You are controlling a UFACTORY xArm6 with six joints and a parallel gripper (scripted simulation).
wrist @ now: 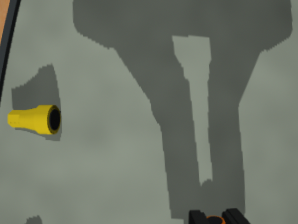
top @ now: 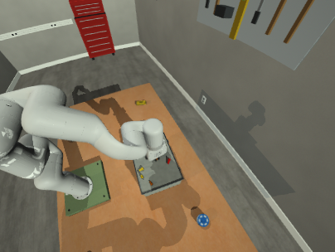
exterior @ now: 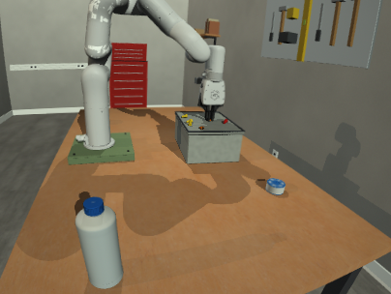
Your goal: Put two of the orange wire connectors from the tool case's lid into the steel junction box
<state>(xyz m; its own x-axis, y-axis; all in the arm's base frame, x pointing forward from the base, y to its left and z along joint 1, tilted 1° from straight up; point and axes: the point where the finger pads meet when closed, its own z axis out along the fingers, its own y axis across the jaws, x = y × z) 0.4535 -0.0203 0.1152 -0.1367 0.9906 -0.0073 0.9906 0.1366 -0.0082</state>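
My hand is 5 cm above the grey tool case and 1 cm past it. Also, from my hand: red connector 6 cm ahead, 4 cm to the right, 1 cm below; yellow connector 9 cm behind, 5 cm to the left, 1 cm below.
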